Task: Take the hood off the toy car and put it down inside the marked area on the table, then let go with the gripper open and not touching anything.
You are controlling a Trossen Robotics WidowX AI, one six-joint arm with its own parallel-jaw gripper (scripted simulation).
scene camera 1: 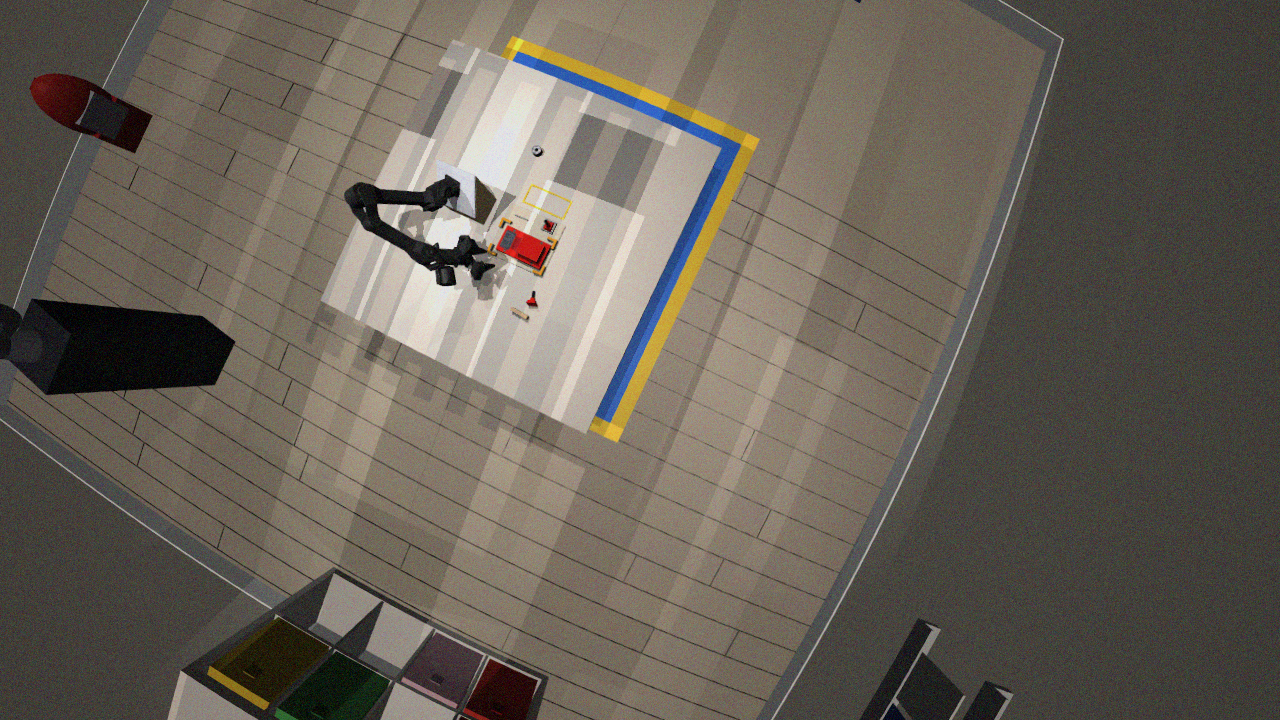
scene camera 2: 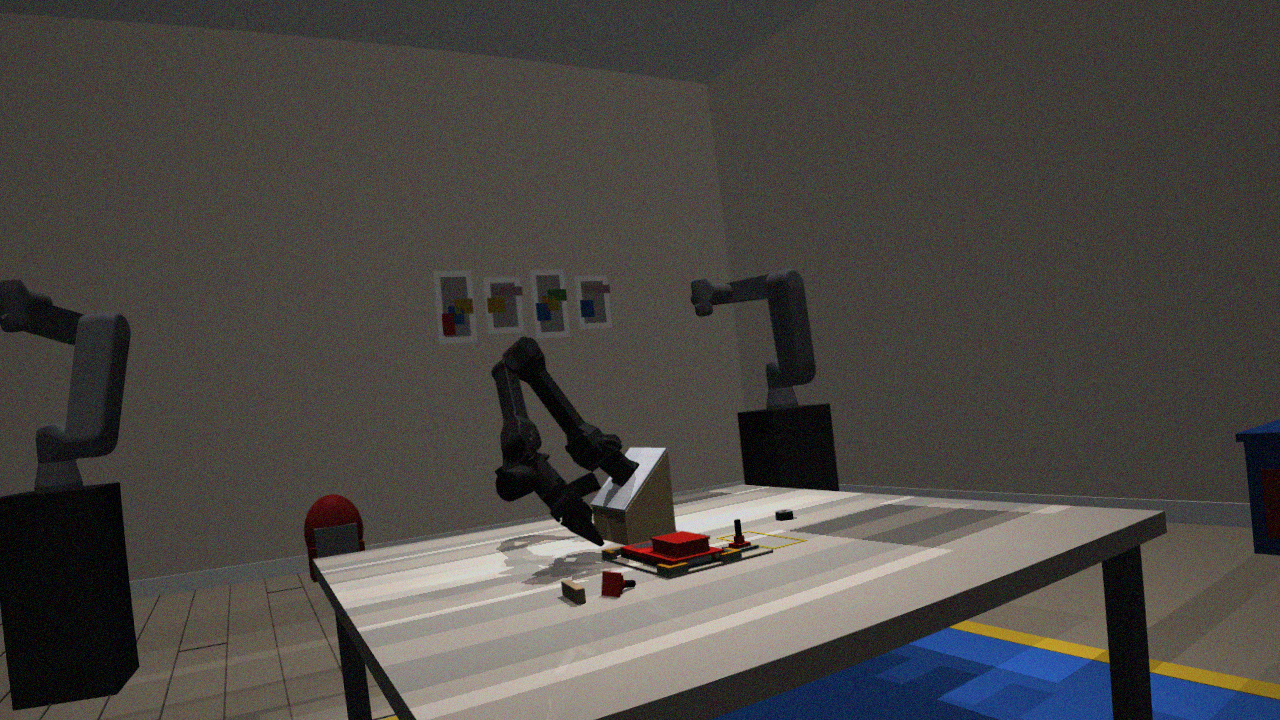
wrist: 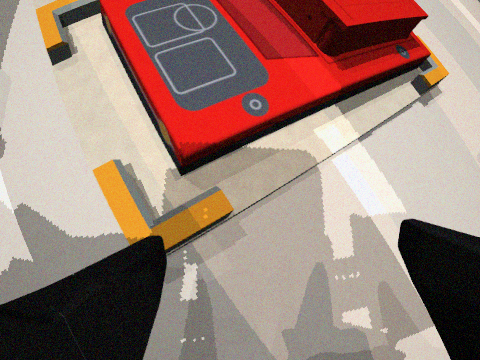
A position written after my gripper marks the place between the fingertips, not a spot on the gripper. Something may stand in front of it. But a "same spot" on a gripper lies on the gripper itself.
my gripper: scene camera 1; scene camera 2 600, 543; wrist
toy car: scene camera 1 511, 237; scene camera 2; wrist
same spot on toy car: [wrist: 211, 84] = [scene camera 2: 638, 545]
same spot on my gripper: [wrist: 113, 302] = [scene camera 1: 478, 250]
